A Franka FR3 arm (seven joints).
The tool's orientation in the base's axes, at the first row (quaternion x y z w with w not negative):
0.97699 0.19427 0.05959 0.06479
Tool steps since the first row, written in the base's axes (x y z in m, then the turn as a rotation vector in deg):
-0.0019 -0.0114 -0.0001 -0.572 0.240 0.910
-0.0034 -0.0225 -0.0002 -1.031 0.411 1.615
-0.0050 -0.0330 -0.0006 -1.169 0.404 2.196
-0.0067 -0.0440 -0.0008 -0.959 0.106 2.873
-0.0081 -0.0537 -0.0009 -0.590 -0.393 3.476
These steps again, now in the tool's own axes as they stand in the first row. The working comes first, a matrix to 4 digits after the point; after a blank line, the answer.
The tool's axes in the first row as the columns of a matrix, in the base's axes (used below as rounded here):
0.9174 0.3719 0.1416
0.3873 -0.9161 -0.1034
0.0913 0.1498 -0.9845

-0.0062 0.0097 0.0010 -0.349 -0.296 -1.002
-0.0119 0.0193 0.0020 -0.639 -0.518 -1.778
-0.0174 0.0283 0.0033 -0.715 -0.476 -2.369
-0.0233 0.0377 0.0044 -0.576 -0.023 -2.975
-0.0283 0.0460 0.0053 -0.376 0.661 -3.465

